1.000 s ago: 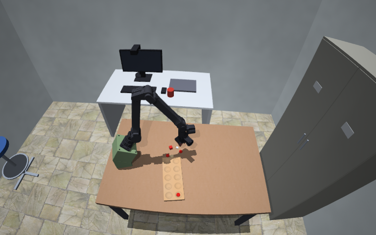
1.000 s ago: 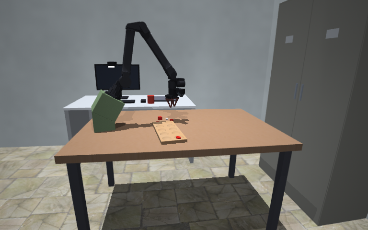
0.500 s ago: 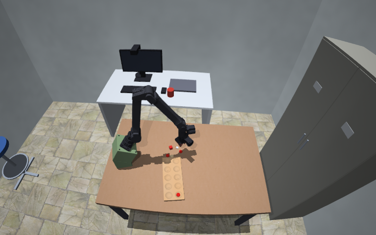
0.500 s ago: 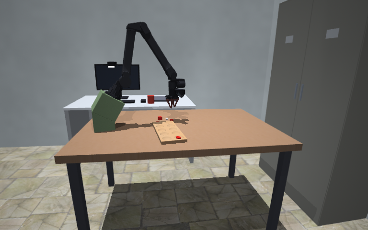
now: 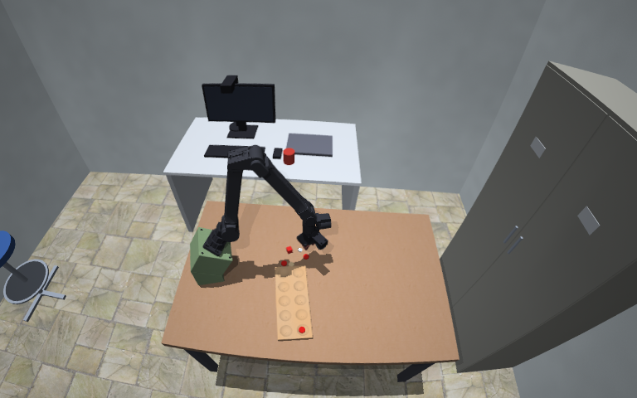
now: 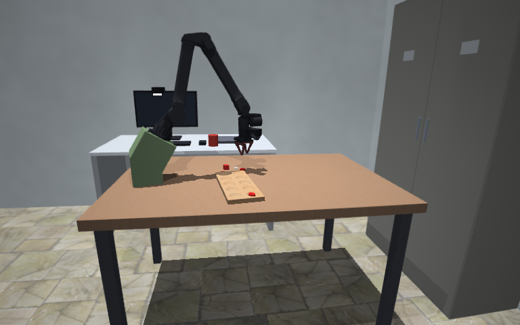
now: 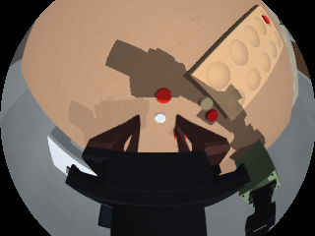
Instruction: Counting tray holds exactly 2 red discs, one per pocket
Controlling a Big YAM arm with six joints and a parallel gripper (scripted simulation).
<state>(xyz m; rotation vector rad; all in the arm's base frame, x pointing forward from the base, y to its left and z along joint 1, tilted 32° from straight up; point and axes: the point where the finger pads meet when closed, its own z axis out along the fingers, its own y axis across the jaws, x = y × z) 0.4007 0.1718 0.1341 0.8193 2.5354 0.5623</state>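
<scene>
The white piece is 100 mm below my hand, 50 mm behind it and 30 mm to the left of it. Round my hand: wooden counting tray: 270 mm to the right, 90 mm below; red cube: 100 mm behind, 90 mm below; tan disc: 100 mm below, 70 mm to the right, 70 mm behind.
</scene>
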